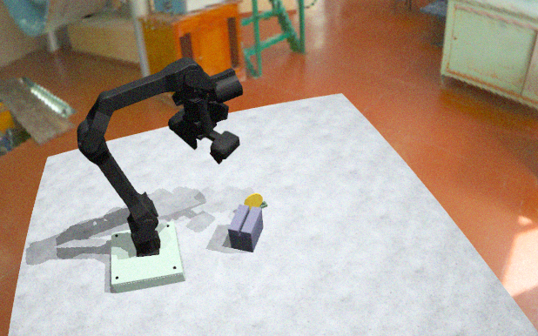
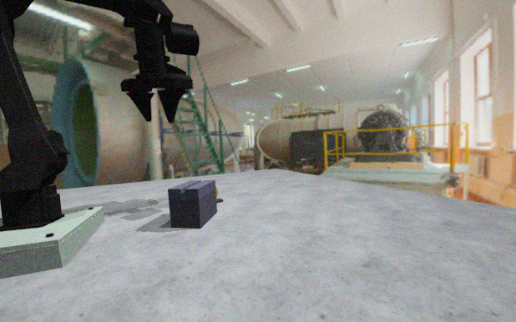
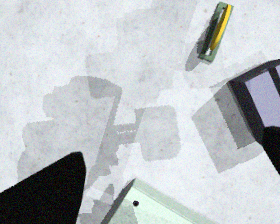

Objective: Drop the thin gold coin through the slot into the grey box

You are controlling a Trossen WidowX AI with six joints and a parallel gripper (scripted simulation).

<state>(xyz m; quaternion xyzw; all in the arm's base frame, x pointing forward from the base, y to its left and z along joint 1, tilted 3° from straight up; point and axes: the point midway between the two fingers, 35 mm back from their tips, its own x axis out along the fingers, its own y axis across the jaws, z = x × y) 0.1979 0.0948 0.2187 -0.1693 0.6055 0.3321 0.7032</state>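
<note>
Right now the gold coin is 190 mm below my gripper tip, 100 mm ahead of it and 10 mm to the left of it.
</note>
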